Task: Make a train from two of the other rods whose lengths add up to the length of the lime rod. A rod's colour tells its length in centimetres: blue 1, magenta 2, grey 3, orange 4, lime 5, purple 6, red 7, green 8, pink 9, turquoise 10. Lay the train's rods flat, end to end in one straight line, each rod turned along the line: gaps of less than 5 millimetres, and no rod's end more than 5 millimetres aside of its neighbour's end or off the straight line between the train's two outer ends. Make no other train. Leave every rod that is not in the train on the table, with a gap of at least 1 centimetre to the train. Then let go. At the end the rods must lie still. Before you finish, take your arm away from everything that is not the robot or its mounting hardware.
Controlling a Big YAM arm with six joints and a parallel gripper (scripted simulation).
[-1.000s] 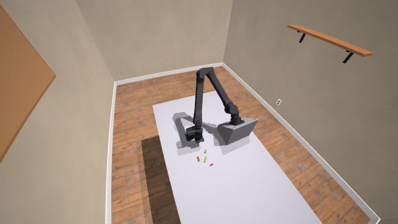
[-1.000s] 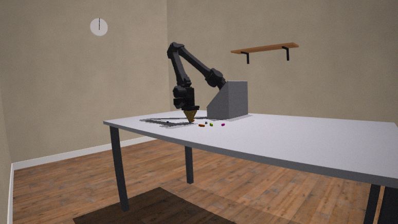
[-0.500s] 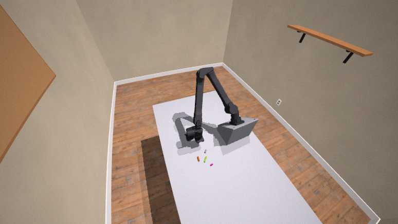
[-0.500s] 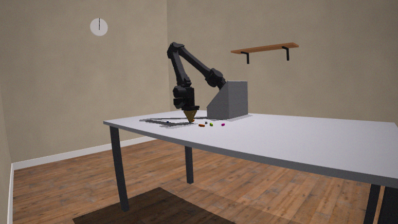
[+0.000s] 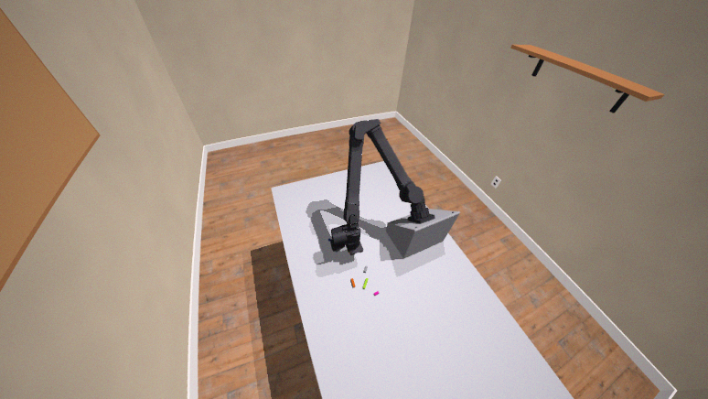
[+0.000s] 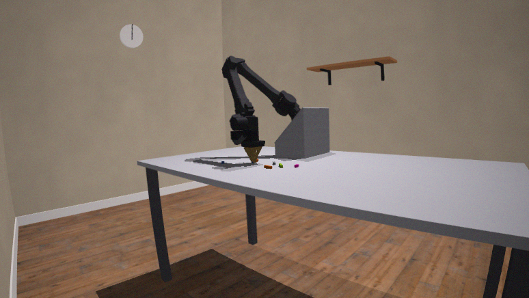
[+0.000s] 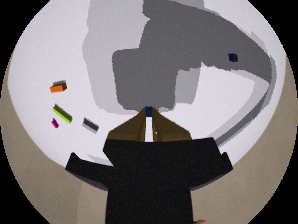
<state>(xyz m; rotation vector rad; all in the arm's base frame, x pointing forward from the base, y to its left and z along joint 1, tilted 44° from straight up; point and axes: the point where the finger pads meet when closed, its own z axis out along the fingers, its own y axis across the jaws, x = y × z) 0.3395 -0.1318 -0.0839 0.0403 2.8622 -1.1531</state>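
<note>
Right now my hand is 20 mm past the grey rod, 100 mm to the right of it and 10 mm above it. From my hand the other things lie so: magenta rod: 20 mm behind, 230 mm to the left, 10 mm below; lime rod: 170 mm to the left, 10 mm below.
</note>
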